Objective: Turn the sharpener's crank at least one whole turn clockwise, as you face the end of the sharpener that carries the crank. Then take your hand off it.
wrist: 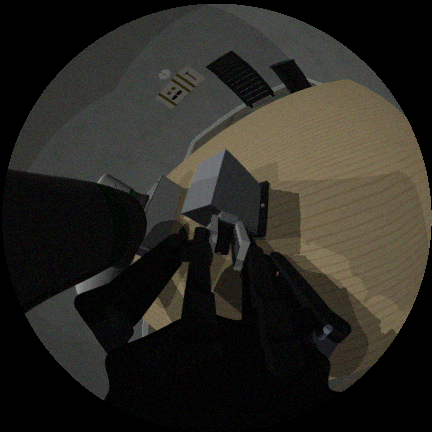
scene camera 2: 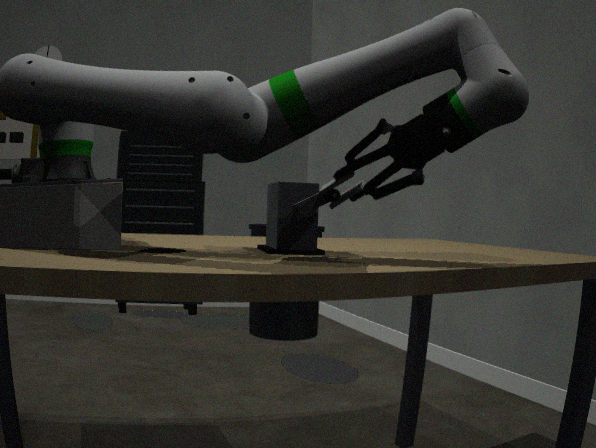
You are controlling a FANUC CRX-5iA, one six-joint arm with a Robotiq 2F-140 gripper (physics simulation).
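Frame: origin at the arm's base, x ahead, y left, z up, level; millimetres.
Seen in the pictures: gripper, fingertip midpoint: [wrist: 223,227] [scene camera 2: 327,197]; arm's base, link origin: [scene camera 2: 64,187].
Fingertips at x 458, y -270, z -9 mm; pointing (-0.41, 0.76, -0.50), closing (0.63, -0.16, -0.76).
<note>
Pixels of each thing's top centre, then the offset from my fingertips to it. "pt": a spot on its surface instead. Level surfaces: height alone.
- sharpener, surface spot: [wrist: 206,185] pt dx -10, dy +68, dz +25 mm
- dark base plate, surface spot: [wrist: 263,212] pt dx +22, dy +66, dz -95 mm
- dark handle, surface spot: [wrist: 223,239] [scene camera 2: 337,192] pt dx +6, dy -23, dz +9 mm
- wooden table, surface height: dz -103 mm
The sharpener [scene camera 2: 278,212] [wrist: 206,185] is a grey box standing upright on a dark base plate [wrist: 263,212]. Its crank reaches up and to the right from the end face in the scene view, ending in a dark handle [scene camera 2: 334,195] [wrist: 223,239]. My gripper [scene camera 2: 336,194] [wrist: 223,227] comes in tilted from the upper right in the scene view. Its two light pads stand close on either side of the handle, shut on it. Part of the crank arm is hidden by the box and fingers in the wrist view.
The sharpener stands on a wooden table [scene camera 2: 450,250] [wrist: 350,135]. The grey pedestal [scene camera 2: 40,215] of my arm stands at the left in the scene view. A dark drawer cabinet [scene camera 2: 162,200] [wrist: 241,79] and a black bin [scene camera 2: 283,321] [wrist: 292,76] stand beyond the table.
</note>
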